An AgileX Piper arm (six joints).
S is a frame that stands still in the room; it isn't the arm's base.
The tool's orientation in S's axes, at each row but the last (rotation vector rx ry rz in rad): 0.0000, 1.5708, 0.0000; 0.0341, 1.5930, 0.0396; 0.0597, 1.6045, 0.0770; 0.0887, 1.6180, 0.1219; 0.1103, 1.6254, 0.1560
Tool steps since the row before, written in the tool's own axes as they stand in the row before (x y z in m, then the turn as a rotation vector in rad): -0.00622, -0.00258, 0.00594, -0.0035, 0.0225, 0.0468; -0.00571, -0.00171, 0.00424, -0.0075, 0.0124, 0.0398; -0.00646, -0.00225, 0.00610, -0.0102, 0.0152, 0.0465; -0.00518, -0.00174, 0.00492, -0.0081, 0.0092, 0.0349; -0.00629, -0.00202, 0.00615, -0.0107, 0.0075, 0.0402
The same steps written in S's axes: 0.00594, -0.00258, 0.00622, 0.0468, 0.0225, 0.0035; 0.00437, -0.00196, 0.00553, 0.0399, 0.0122, 0.0072; 0.00634, -0.00272, 0.00603, 0.0467, 0.0148, 0.0099; 0.00521, -0.00229, 0.00466, 0.0351, 0.0089, 0.0076; 0.00657, -0.00283, 0.00551, 0.0406, 0.0070, 0.0095
